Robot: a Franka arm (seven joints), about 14 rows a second.
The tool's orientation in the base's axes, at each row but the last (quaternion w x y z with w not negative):
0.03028 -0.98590 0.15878 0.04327
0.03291 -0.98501 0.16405 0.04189
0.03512 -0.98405 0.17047 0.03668
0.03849 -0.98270 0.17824 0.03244
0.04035 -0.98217 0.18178 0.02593
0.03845 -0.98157 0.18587 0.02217
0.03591 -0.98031 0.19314 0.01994
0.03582 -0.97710 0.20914 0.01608
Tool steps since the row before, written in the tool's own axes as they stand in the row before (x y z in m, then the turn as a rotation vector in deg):
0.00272 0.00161 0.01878 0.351 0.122 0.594
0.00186 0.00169 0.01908 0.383 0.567 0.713
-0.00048 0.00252 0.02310 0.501 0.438 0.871
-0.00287 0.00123 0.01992 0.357 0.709 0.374
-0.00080 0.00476 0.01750 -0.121 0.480 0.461
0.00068 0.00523 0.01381 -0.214 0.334 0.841
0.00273 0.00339 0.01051 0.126 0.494 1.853
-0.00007 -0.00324 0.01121 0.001 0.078 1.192
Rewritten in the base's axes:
0.00064 -0.00099 -0.01901 0.249 -0.181 -0.630
-0.00017 -0.00069 -0.01923 0.125 -0.602 -0.774
-0.00269 -0.00032 -0.02308 0.270 -0.507 -0.933
-0.00411 0.00159 -0.01968 0.065 -0.753 -0.445
-0.00309 -0.00259 -0.01770 -0.302 -0.363 -0.484
-0.00169 -0.00394 -0.01415 -0.346 -0.162 -0.848
0.00097 -0.00334 -0.01083 -0.118 -0.359 -1.884
0.00108 0.00384 -0.01097 -0.051 0.020 -1.193

